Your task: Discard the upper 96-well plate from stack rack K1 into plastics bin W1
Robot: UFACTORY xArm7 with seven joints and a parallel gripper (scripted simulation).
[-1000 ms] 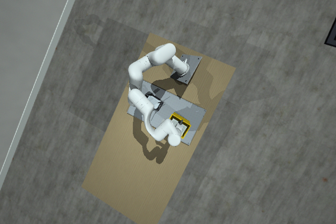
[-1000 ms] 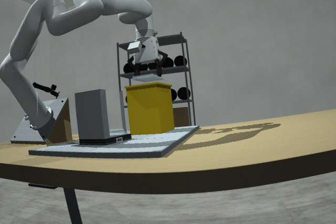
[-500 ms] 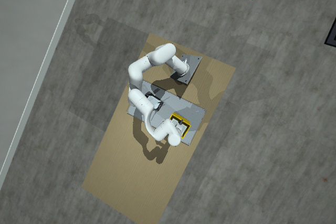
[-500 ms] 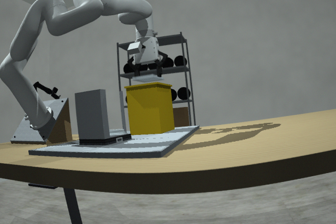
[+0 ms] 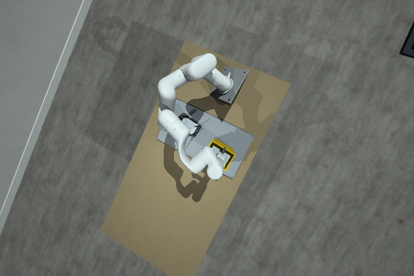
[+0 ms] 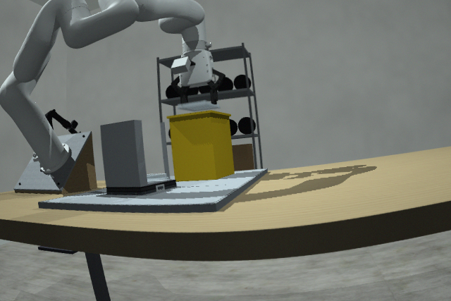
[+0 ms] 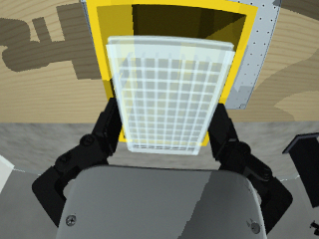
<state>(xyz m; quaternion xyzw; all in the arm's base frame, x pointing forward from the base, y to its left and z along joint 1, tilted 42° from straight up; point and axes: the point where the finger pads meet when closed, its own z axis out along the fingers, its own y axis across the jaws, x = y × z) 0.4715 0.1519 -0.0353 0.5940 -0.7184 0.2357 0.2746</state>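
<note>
Right now the yellow plastics bin W1 is 130 mm below my hand. The rest, counted from my hand: grey rack wall: 100 mm behind, 370 mm to the right, 130 mm below.
</note>
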